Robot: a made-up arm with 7 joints.
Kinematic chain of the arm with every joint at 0, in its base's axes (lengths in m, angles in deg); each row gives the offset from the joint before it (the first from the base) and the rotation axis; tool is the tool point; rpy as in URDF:
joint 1: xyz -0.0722 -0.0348 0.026 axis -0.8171 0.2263 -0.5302
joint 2: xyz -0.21 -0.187 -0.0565 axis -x
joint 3: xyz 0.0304 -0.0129 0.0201 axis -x
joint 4: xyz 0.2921 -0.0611 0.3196 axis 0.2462 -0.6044 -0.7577
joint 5: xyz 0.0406 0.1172 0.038 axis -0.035 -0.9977 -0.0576
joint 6: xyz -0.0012 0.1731 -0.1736 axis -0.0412 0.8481 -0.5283
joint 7: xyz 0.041 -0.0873 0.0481 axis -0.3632 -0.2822 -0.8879
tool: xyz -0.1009 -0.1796 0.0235 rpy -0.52 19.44 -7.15
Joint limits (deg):
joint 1: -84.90..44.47
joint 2: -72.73..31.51
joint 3: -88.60..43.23
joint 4: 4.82..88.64
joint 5: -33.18..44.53
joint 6: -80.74..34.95
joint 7: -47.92..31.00
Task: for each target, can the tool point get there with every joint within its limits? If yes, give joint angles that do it. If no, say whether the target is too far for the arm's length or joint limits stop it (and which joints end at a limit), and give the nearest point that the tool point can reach.
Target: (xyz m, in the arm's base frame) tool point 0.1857 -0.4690 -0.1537
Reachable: yes | joints -13.92 -38.20 -44.32 57.27 -16.21 -26.04 -15.77
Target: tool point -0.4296 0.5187 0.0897
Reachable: no: joint limits stop it (at a limit: joint 2, joint 3, joint 4, joint 5, joint 6, joint 7) | nearest point -0.1104 0.1717 0.1286 | short by 0.473 m
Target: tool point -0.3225 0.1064 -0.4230
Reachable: no: joint limits stop it (at a limit: joint 2, joint 3, joint 4, joint 5, joint 7) | nearest point 0.0862 0.0504 -0.3860 | short by 0.414 m
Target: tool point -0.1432 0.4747 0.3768
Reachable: no: joint limits stop it (at a limit: joint 2, joint 3, joint 4, joint 5, joint 6, joint 7) | nearest point -0.0307 0.2457 0.2895 | short by 0.270 m
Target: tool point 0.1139 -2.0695 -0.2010
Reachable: no: too far | nearest point -0.0021 -0.8195 -0.0627 | short by 1.263 m
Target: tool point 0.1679 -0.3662 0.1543
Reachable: yes | joints -22.42 -33.00 26.48 41.24 27.64 19.17 -17.95
